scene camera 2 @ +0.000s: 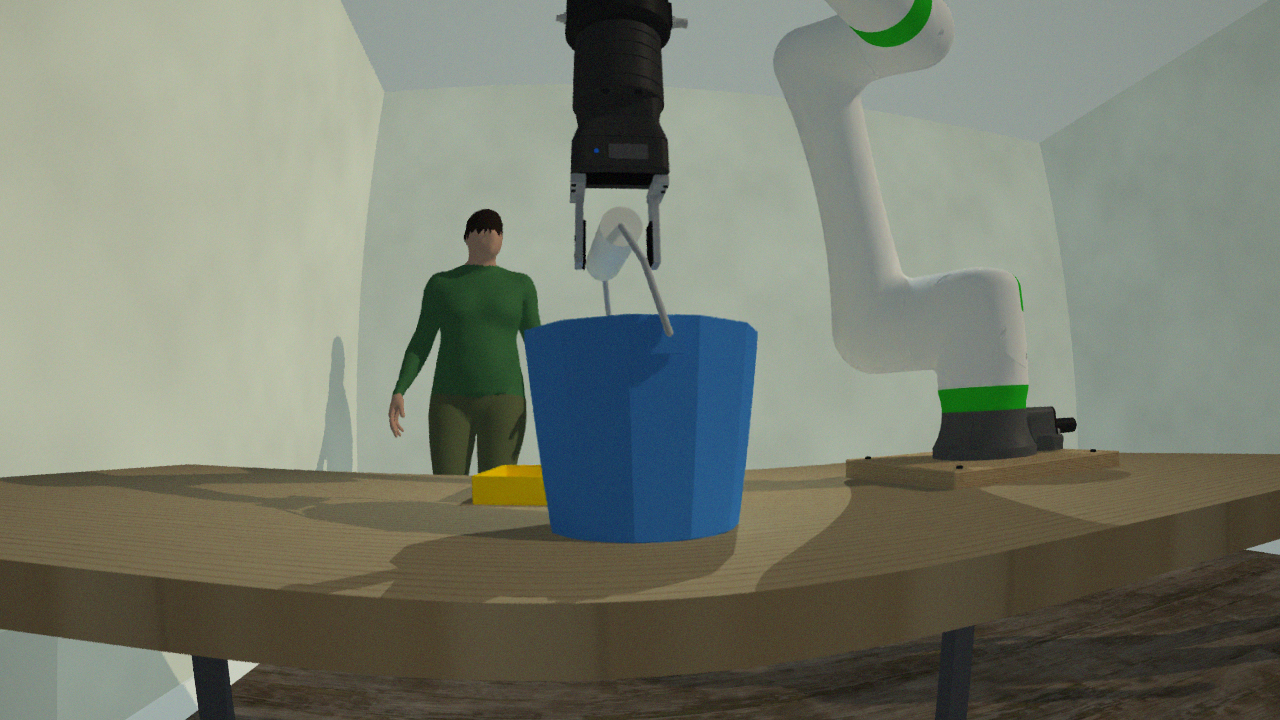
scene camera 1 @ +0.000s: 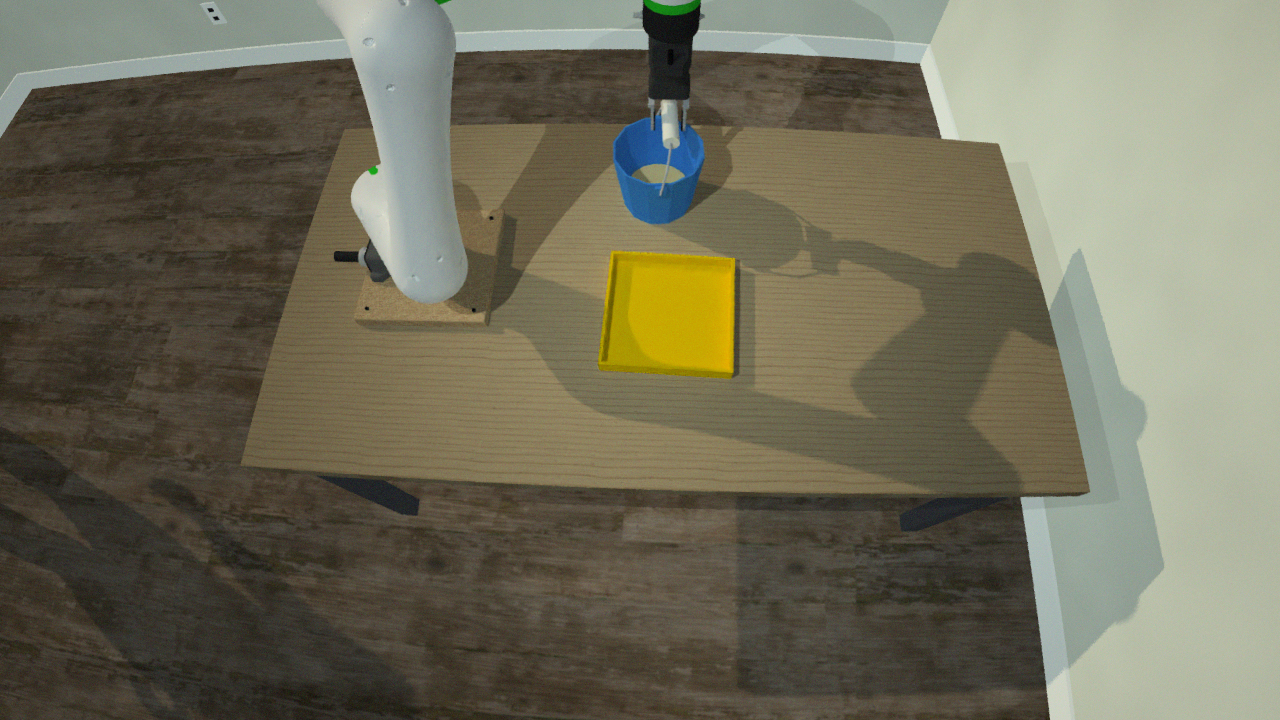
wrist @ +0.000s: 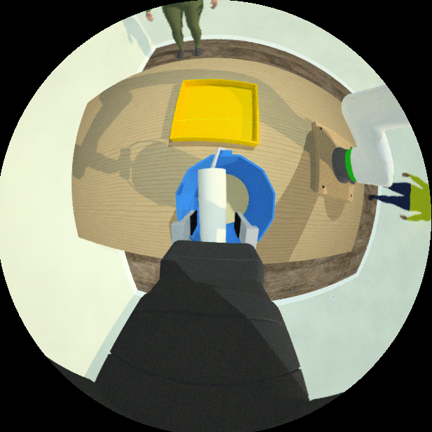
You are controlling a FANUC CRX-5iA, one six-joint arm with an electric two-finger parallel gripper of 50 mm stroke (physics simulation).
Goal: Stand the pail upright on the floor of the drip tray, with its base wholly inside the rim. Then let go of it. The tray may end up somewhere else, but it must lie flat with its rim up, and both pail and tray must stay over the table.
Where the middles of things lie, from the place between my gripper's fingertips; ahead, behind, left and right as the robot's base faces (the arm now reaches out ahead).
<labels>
Right now the yellow drip tray [scene camera 1: 671, 314] is 30 cm to the right of my hand, 19 cm below it and 2 cm ahead of it.
</labels>
